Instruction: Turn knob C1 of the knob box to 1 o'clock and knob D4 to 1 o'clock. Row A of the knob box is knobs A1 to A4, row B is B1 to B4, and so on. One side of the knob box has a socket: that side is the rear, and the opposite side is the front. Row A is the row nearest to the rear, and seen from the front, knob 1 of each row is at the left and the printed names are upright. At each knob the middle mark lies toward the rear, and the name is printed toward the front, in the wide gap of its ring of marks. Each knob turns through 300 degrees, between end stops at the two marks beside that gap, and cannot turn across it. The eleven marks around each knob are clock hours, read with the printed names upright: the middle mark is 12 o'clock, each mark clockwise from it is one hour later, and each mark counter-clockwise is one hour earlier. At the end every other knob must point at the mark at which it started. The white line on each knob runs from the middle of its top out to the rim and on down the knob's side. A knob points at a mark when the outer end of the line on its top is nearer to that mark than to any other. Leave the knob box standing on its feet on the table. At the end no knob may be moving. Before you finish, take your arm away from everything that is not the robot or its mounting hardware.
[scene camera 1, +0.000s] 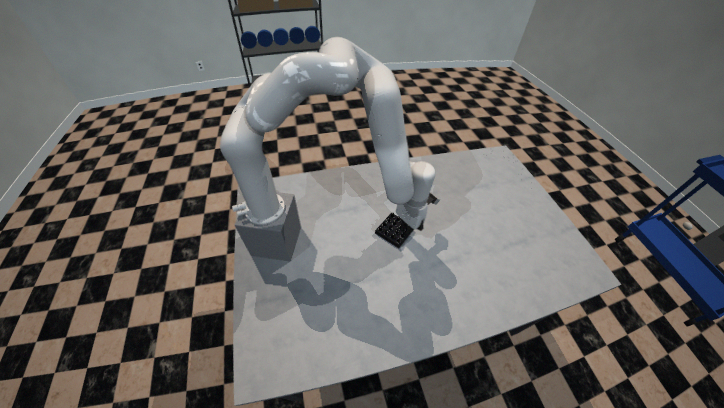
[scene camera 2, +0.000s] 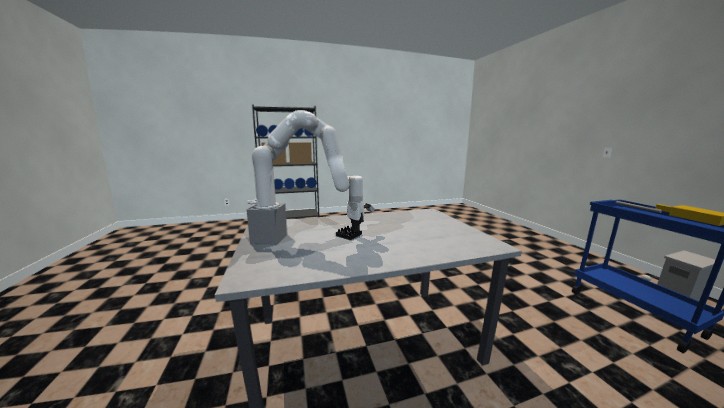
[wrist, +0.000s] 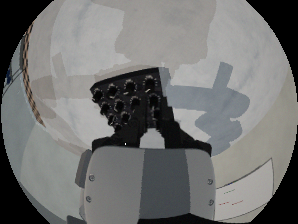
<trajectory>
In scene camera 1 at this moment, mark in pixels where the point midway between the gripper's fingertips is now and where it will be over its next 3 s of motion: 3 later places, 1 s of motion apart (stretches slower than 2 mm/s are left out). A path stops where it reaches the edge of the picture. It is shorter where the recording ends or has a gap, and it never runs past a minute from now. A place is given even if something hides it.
My gripper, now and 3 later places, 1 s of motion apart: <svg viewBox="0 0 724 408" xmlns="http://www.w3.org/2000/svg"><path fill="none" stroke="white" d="M406 229L407 223L400 213L394 205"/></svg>
</trajectory>
